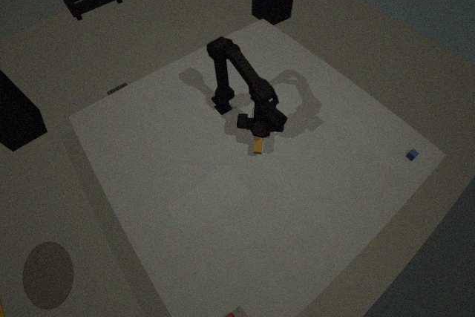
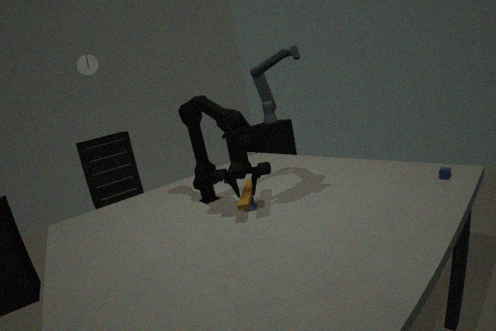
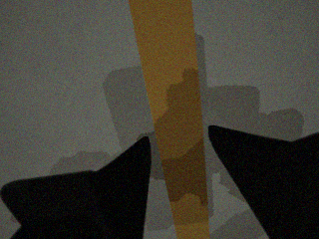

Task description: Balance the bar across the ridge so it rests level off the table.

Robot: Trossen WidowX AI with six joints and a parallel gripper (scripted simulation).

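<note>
The yellow-orange bar is 2 cm to the left of my gripper tip and 2 cm behind it. From my gripper tip the other things lie so: blue cube: 49 cm to the left, 49 cm ahead, 4 cm below.
</note>
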